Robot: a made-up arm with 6 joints.
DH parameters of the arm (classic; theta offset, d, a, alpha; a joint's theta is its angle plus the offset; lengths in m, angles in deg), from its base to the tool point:
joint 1: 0 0.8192 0.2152 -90
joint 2: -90 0 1.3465 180
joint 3: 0 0 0.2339 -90
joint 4: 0 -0.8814 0 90
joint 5: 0 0 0 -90
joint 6: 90 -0.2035 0 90
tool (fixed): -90 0 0 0
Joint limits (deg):
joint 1: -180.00..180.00
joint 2: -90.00..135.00
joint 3: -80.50..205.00
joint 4: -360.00..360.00
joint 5: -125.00..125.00
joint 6: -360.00..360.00
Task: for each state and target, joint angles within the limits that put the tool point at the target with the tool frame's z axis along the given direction. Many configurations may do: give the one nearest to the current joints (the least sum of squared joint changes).
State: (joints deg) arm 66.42 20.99 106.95 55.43 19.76 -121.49
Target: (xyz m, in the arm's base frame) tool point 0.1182 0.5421 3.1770 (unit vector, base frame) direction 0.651 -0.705 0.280
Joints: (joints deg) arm 70.24 20.23 102.43 58.45 24.55 -121.53
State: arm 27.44 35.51 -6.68 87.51 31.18 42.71
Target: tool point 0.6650 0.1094 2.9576 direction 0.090 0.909 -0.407
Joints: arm 8.05 -12.28 23.26 80.11 4.34 37.05
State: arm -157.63 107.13 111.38 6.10 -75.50 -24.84
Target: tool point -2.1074 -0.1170 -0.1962 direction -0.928 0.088 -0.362
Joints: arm -176.25 128.04 113.27 6.01 -97.56 -7.79
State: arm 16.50 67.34 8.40 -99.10 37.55 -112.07
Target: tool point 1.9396 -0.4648 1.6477 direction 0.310 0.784 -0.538
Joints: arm -10.48 34.10 8.89 -119.04 35.84 -129.94
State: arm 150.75 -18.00 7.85 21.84 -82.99 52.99
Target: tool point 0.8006 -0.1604 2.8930 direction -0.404 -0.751 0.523
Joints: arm 161.36 -35.76 61.71 39.72 -53.05 51.28
